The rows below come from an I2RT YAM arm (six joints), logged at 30 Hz.
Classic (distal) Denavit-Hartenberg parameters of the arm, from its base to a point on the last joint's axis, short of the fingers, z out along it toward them. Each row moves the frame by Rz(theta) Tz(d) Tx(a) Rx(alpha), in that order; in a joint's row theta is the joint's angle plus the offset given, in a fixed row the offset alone. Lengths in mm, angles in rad.
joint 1: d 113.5; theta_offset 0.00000; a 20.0; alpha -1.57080
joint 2: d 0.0; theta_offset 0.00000; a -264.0; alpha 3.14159
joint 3: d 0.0; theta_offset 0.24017; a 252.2; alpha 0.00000
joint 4: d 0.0; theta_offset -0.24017; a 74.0; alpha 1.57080
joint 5: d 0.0; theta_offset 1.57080; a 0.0; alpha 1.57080
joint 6: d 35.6; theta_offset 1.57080; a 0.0; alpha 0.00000
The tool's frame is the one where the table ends.
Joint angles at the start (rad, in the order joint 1, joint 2, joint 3, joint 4, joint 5, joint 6):
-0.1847, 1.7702, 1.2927, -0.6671, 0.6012, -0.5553
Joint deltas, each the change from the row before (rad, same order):
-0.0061, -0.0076, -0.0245, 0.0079, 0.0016, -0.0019
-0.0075, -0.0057, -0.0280, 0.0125, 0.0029, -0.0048
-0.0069, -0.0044, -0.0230, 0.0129, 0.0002, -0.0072
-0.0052, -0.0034, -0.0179, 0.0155, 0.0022, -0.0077
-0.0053, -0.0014, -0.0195, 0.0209, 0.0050, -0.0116
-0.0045, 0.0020, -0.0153, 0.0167, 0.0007, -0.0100
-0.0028, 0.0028, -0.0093, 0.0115, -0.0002, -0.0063
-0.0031, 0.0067, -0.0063, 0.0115, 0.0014, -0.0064
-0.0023, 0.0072, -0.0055, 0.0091, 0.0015, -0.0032
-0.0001, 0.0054, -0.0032, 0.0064, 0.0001, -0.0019
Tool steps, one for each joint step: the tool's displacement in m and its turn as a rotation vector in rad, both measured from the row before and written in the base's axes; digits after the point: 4 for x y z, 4 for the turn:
-0.0043, -0.0014, -0.0041, -0.0002, 0.0103, -0.0053
-0.0045, -0.0019, -0.0055, -0.0017, 0.0131, -0.0050
-0.0036, -0.0017, -0.0045, -0.0005, 0.0101, -0.0015
-0.0023, -0.0014, -0.0032, -0.0037, 0.0042, -0.0002
-0.0021, -0.0016, -0.0041, -0.0073, 0.0055, 0.0015
-0.0014, -0.0013, -0.0042, -0.0024, 0.0070, 0.0027
-0.0006, -0.0008, -0.0030, -0.0009, 0.0045, 0.0020
0.0001, -0.0012, -0.0034, -0.0021, 0.0058, 0.0012
0.0001, -0.0009, -0.0035, -0.0011, 0.0058, -0.0005
0.0003, -0.0001, -0.0024, 0.0001, 0.0034, 0.0013

